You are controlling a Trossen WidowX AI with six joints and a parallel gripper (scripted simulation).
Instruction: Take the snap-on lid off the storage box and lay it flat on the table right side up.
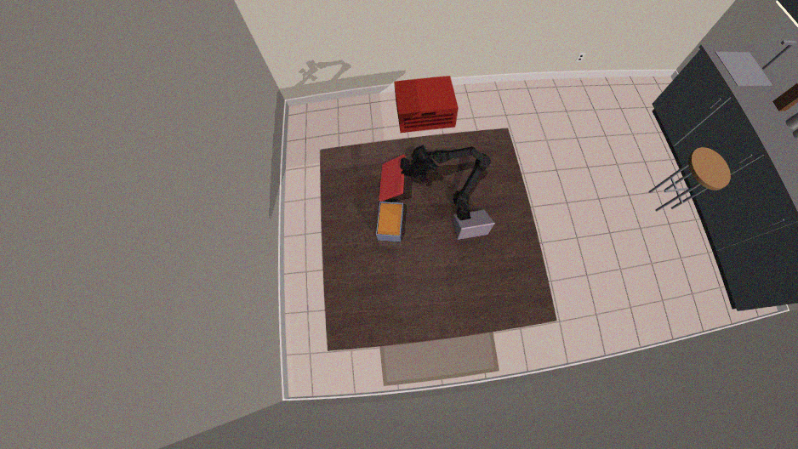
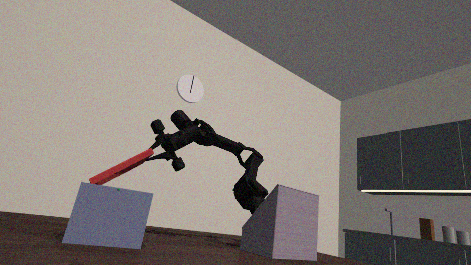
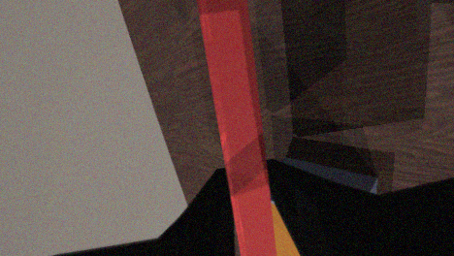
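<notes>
Right now the red lid is 6 cm ahead of my gripper tip, 2 cm to the right of it and 5 cm below it. The rest, counted from my gripper tip: blue-grey storage box 12 cm ahead, 20 cm to the left, 18 cm below.
</notes>
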